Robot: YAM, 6 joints.
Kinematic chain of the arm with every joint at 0, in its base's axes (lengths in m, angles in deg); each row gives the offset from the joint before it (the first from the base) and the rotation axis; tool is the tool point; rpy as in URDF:
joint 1: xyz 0 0 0.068 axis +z
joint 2: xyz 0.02 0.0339 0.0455 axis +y
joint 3: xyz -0.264 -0.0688 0 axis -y
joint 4: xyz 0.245 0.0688 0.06 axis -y
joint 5: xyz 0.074 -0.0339 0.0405 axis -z
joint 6: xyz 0.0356 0 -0.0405 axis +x
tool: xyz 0 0 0 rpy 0 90 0
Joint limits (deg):
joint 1: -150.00..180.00
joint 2: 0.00..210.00
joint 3: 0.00..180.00
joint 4: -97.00..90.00
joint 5: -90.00..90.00
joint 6: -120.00..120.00
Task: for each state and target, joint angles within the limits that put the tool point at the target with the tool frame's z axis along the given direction. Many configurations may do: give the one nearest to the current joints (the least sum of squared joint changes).
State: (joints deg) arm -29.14 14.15 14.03 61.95 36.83 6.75
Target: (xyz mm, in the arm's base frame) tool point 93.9 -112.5 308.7 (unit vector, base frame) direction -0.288 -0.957 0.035
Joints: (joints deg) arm -36.98 36.02 29.37 12.42 69.67 6.75
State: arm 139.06 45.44 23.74 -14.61 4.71 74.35
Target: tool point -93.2 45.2 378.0 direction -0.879 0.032 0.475
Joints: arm 144.56 24.94 33.57 24.25 -28.94 74.35
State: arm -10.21 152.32 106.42 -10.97 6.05 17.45
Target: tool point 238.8 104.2 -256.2 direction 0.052 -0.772 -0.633
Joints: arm 29.06 186.60 88.07 -18.98 44.45 17.45
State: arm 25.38 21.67 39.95 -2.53 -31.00 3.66
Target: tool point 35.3 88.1 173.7 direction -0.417 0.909 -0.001
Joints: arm 48.03 0.07 0.09 -0.17 -66.62 3.66
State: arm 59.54 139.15 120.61 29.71 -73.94 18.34
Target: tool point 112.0 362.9 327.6 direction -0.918 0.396 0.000
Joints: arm 67.47 97.81 73.21 24.60 -89.20 18.34
